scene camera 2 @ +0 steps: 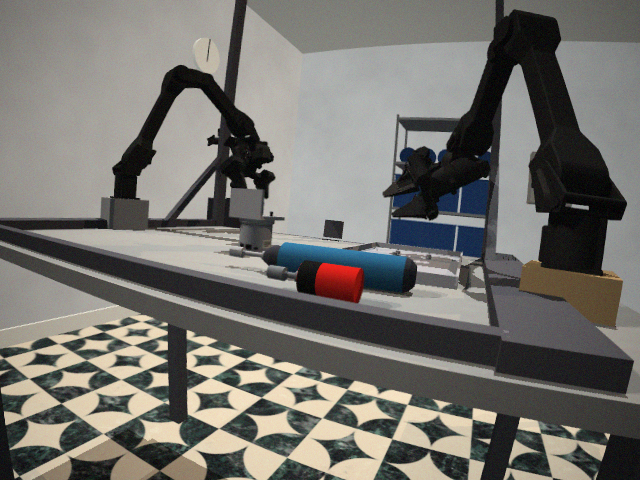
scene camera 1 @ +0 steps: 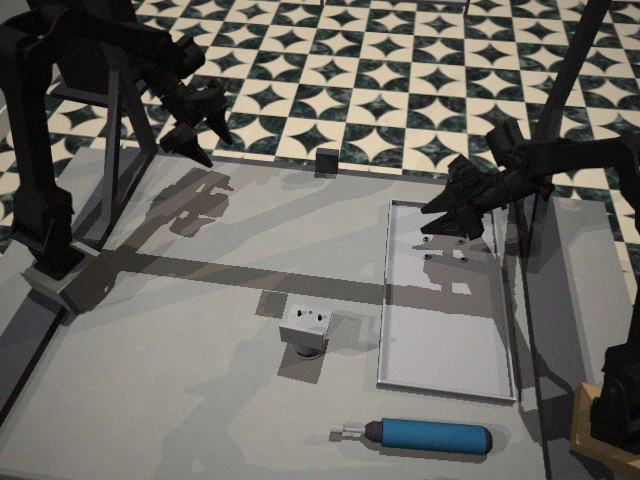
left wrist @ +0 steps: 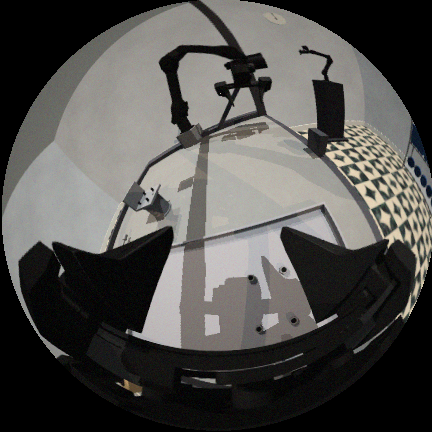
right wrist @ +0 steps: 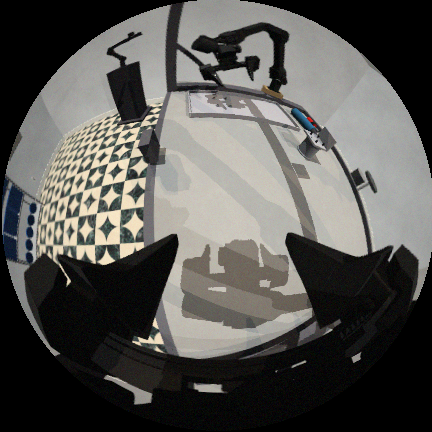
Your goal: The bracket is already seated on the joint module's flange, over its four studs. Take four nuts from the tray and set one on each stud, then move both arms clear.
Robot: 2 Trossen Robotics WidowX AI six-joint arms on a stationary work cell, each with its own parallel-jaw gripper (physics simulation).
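Frame: origin at the left arm's base, x back, y down, z right, level; metres.
Seen in the pictures: left gripper, fingertip midpoint: (scene camera 2: pixel 387 205) (scene camera 1: pixel 421 221) (left wrist: pixel 228 231) (right wrist: pixel 237 82); right gripper, fingertip midpoint: (scene camera 1: pixel 222 155) (left wrist: pixel 247 103) (right wrist: pixel 233 239); left arm's base at its link origin: (scene camera 2: pixel 571 268) (scene camera 1: pixel 615 425) (right wrist: pixel 272 89); right arm's base at its link origin: (scene camera 2: pixel 124 198) (scene camera 1: pixel 59 261) (left wrist: pixel 186 129).
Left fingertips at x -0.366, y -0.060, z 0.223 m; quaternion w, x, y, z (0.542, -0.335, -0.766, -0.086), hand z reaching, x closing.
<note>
Pixels of each thing's middle, then the offset from my left fingertips to it.
- bracket at the middle of its body: (scene camera 1: pixel 306 320) (scene camera 2: pixel 257 206) (left wrist: pixel 141 192) (right wrist: pixel 319 135) dy +0.024, dx -0.115, dz -0.261 m
- joint module at the middle of its body: (scene camera 1: pixel 307 333) (scene camera 2: pixel 256 231) (left wrist: pixel 153 202) (right wrist: pixel 310 145) dy +0.069, dx -0.115, dz -0.261 m
- tray at the middle of its body: (left wrist: pixel 207 302) (scene camera 2: pixel 403 257) (scene camera 1: pixel 442 286) (right wrist: pixel 244 104) dy +0.098, dx +0.073, dz -0.054 m
- blue driver at the middle of its body: (scene camera 2: pixel 315 263) (scene camera 1: pixel 409 434) (right wrist: pixel 306 124) dy +0.086, dx +0.094, dz -0.347 m
- red-and-black driver at the middle of its body: (scene camera 2: pixel 312 278) dy +0.089, dx +0.145, dz -0.414 m
- dark block at the middle of its body: (right wrist: pixel 149 145) (scene camera 1: pixel 327 160) (left wrist: pixel 316 140) (scene camera 2: pixel 333 229) dy +0.074, dx -0.257, dz +0.163 m
The bracket (scene camera 1: pixel 302 334) (scene camera 2: pixel 246 203) (left wrist: pixel 134 196) (right wrist: pixel 327 138) sits on the joint module (scene camera 1: pixel 306 352) (scene camera 2: pixel 255 235) (right wrist: pixel 308 151), with dark studs showing through its plate. No nuts are discernible on them. Several small nuts (scene camera 1: pixel 427 256) (left wrist: pixel 251 277) lie apart in the tray (scene camera 1: pixel 439 356) (scene camera 2: pixel 439 279) (left wrist: pixel 225 255), near its far end in scene camera 1. My left gripper (scene camera 1: pixel 422 220) (scene camera 2: pixel 389 205) (left wrist: pixel 228 231) (right wrist: pixel 237 82) is open and empty above that end of the tray, tilted. My right gripper (scene camera 1: pixel 221 154) (right wrist: pixel 233 239) is open and empty above the table's far left part.
A blue driver (scene camera 1: pixel 434 435) (scene camera 2: pixel 341 263) (right wrist: pixel 302 119) lies near the tray's near end in scene camera 1. A red-and-black driver (scene camera 2: pixel 338 281) lies beside it in scene camera 2. A dark block (scene camera 1: pixel 327 161) (left wrist: pixel 317 141) (right wrist: pixel 149 146) stands at the table's far edge.
</note>
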